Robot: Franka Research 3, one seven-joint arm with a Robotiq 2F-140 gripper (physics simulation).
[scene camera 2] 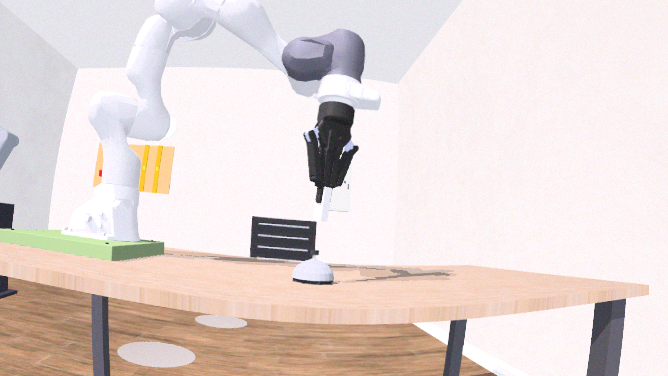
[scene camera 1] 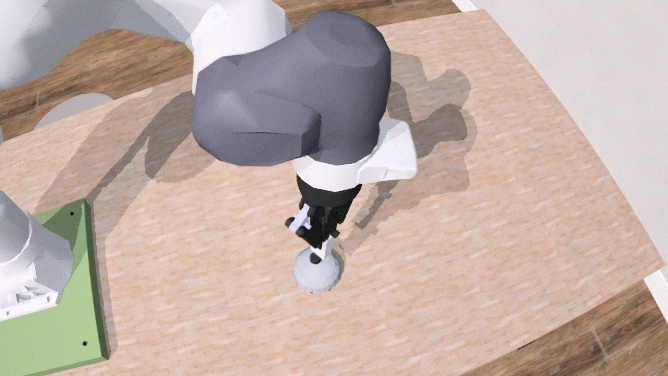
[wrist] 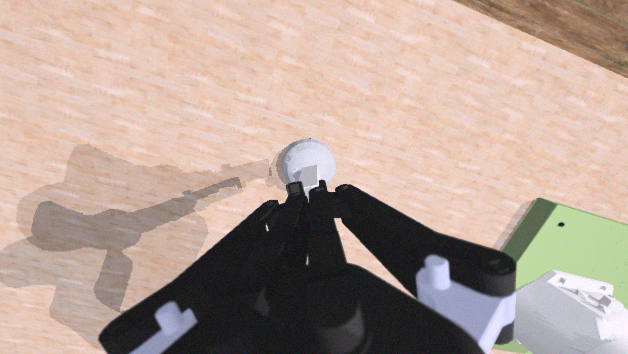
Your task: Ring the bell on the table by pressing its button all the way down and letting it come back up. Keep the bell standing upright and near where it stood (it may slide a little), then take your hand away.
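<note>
A light grey dome bell stands upright on the wooden table. Its small dark button sticks up from the top of the dome; in the wrist view the button is hidden behind the fingertips. My black gripper is shut with nothing between its fingers. It points down, and its pale fingertips are above the button, with a visible gap between them and the button in scene camera 2. Nothing of the gripper touches the bell.
The arm's base stands on a green plate at the left of the table. A dark chair back shows behind the table. The arm casts shadows across the table.
</note>
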